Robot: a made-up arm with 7 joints.
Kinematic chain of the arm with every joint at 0, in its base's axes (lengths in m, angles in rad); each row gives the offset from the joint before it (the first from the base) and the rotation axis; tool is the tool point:
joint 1: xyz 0 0 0 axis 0 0.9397 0.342
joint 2: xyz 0 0 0 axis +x
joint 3: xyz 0 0 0 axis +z
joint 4: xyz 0.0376 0 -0.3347 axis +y
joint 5: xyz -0.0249 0 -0.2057 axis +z
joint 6: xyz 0 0 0 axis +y
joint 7: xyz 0 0 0 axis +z
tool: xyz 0 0 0
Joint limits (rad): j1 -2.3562..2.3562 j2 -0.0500..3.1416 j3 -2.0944..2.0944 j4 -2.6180..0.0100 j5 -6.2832..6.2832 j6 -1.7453..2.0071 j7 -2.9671..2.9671
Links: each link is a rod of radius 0.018 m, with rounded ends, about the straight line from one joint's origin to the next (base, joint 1, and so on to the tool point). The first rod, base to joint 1, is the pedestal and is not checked.
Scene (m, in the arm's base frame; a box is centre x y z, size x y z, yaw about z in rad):
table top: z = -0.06
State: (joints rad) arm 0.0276 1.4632 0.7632 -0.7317 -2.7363 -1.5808 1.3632
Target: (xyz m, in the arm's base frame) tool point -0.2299 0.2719 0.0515
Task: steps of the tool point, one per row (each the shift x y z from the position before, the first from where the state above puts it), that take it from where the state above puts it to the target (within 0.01 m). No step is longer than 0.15 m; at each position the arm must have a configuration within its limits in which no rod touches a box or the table.
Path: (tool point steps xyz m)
1: -0.0079 -0.0502 0.1303
2: -0.0885 -0.0619 0.0825
3: -0.1224 -0.0566 -0.0025
4: -0.0954 -0.0427 -0.0844
5: -0.0253 -0.0308 -0.1249

